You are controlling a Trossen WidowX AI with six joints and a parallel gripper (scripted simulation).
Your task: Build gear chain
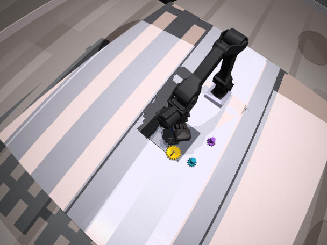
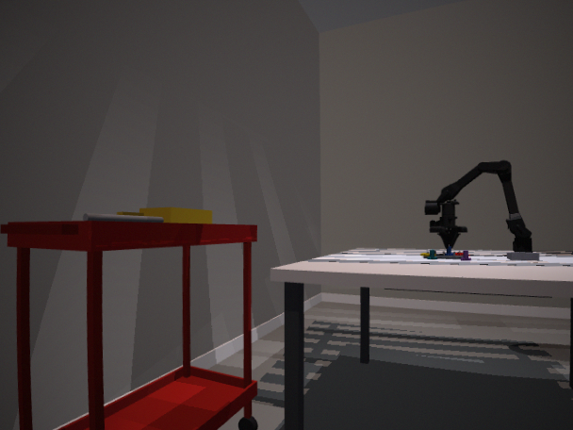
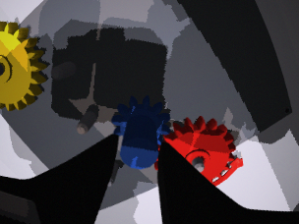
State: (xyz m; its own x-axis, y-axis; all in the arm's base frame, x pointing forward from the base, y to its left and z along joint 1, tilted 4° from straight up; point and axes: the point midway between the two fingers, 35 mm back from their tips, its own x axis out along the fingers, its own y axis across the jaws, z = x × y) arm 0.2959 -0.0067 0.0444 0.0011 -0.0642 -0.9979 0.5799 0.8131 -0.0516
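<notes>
Right now the blue gear is 2 cm below my gripper tip. Round my gripper tip: red gear 4 cm behind, 3 cm to the right, 2 cm below; grey board 3 cm below, 2 cm ahead; red arrow 8 cm behind, 4 cm to the right, 3 cm below.
</notes>
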